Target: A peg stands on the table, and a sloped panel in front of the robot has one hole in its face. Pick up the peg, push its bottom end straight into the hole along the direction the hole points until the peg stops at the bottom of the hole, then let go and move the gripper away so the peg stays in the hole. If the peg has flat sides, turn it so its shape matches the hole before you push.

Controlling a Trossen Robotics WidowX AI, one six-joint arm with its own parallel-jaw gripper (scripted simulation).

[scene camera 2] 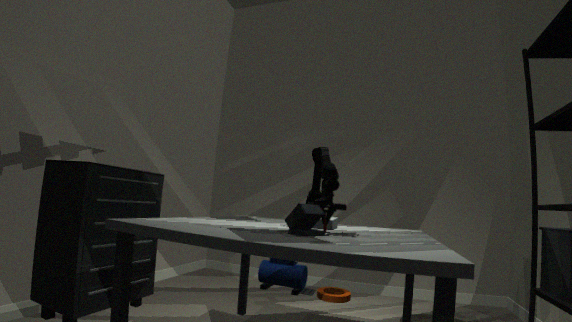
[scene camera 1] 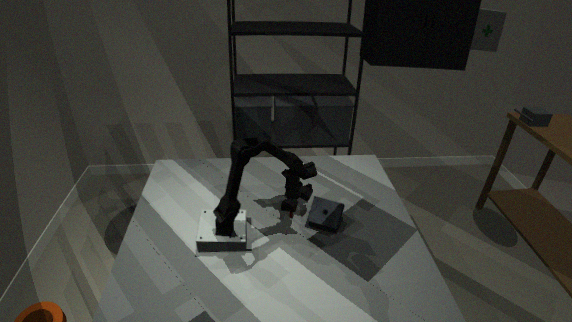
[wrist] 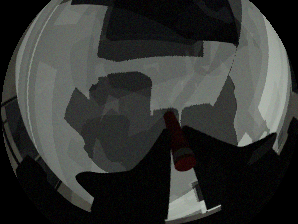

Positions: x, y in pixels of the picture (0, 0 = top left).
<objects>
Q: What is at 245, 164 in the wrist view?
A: My gripper.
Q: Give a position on a sloped panel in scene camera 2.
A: At 304, 216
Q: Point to a sloped panel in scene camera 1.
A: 332, 219
</objects>
